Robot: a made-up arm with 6 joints.
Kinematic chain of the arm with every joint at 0, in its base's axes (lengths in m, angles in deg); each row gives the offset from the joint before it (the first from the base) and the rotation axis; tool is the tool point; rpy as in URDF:
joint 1: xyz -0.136 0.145 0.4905 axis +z
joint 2: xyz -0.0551 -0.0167 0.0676 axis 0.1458 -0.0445 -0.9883
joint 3: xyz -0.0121 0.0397 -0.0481 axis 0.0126 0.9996 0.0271
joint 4: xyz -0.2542 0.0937 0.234 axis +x
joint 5: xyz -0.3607 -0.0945 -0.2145 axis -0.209 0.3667 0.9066
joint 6: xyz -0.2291 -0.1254 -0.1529 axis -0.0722 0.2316 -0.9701
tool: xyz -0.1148 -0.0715 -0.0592 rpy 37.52 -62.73 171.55
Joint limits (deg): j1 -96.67..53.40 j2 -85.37..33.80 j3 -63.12..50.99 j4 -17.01..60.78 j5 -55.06..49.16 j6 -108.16..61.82
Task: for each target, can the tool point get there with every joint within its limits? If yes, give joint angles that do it. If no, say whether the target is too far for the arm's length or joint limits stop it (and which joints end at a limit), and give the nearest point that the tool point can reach.
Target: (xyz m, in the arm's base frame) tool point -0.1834 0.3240 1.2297
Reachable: no: joint limits stop it (at a limit: joint 1, joint 3, joint 4, joint 5, joint 6) | nearest point -0.6028 0.4772 1.2734 | short by 0.449 m
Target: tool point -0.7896 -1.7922 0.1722
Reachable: no: too far | nearest point -0.5055 -0.9502 0.3245 | short by 0.902 m
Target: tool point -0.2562 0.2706 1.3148
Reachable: no: joint limits stop it (at a limit: joint 1, joint 3, joint 4, joint 5, joint 6) | nearest point -0.6169 0.1833 1.3158 | short by 0.371 m
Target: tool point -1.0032 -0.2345 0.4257
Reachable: yes | joints 13.83 -7.17 15.85 37.75 31.53 -14.40
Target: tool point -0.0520 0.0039 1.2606
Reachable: no: joint limits stop it (at a limit: joint 2, joint 3, joint 4, joint 5, joint 6) | nearest point 0.0779 -0.2143 1.3377 | short by 0.265 m
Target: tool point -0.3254 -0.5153 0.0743
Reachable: yes | joints 27.51 -21.72 -26.38 4.70 35.19 -68.85
